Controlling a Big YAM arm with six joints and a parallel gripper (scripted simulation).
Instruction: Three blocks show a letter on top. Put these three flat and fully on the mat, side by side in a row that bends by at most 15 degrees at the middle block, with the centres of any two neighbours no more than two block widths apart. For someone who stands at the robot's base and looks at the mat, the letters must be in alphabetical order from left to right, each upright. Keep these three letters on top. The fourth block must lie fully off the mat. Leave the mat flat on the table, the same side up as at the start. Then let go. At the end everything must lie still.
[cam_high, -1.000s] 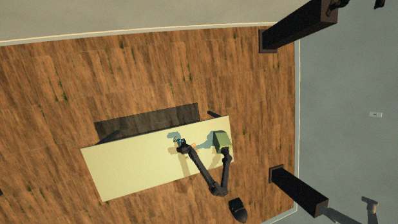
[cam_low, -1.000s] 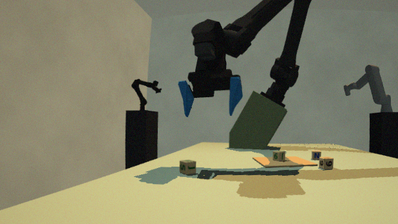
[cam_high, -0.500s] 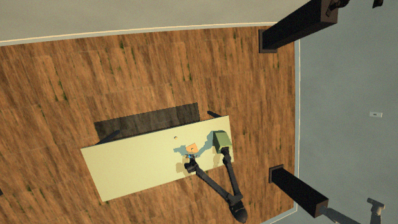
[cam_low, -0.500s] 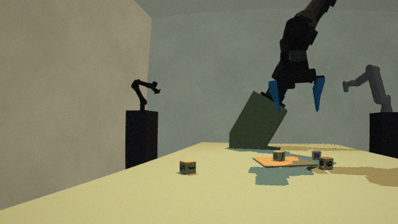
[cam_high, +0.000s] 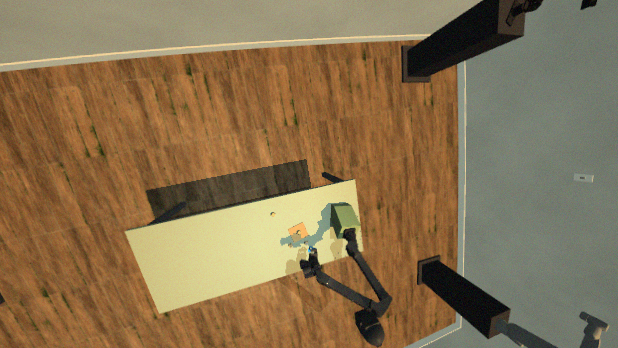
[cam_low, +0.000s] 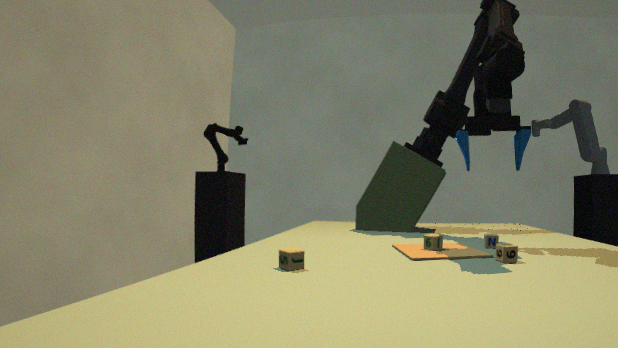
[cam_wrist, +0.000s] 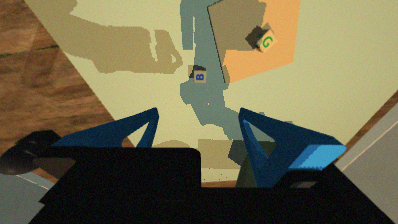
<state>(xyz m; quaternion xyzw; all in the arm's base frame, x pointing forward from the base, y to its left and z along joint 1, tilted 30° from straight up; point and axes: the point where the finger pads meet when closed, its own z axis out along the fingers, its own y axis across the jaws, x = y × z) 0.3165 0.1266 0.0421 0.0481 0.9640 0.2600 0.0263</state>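
Now: the block 14 cm below my hand. Round my hand: orange mat (6 cm ahead, 11 cm to the right, 15 cm below).
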